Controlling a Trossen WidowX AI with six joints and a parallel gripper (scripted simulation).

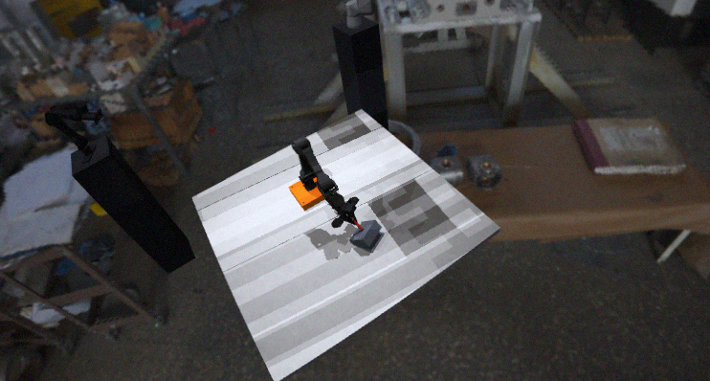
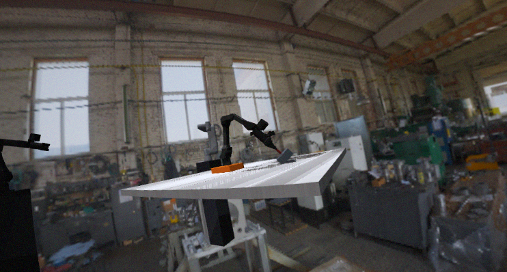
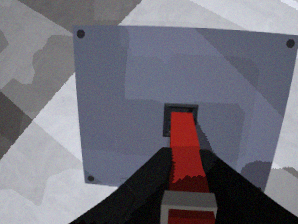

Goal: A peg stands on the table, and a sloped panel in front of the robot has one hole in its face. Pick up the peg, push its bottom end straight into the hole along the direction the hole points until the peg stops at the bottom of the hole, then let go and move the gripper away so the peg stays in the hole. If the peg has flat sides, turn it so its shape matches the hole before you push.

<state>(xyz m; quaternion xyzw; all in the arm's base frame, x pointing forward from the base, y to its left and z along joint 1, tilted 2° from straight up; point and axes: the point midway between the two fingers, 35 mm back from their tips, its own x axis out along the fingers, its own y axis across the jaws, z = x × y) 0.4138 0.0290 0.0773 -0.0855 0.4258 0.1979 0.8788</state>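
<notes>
My gripper tip is 60 mm above the grey sloped panel, 40 mm short of it and 20 mm to the right of it. From my gripper tip the other things lie so: red square peg: 10 mm behind, 10 mm above.
</notes>
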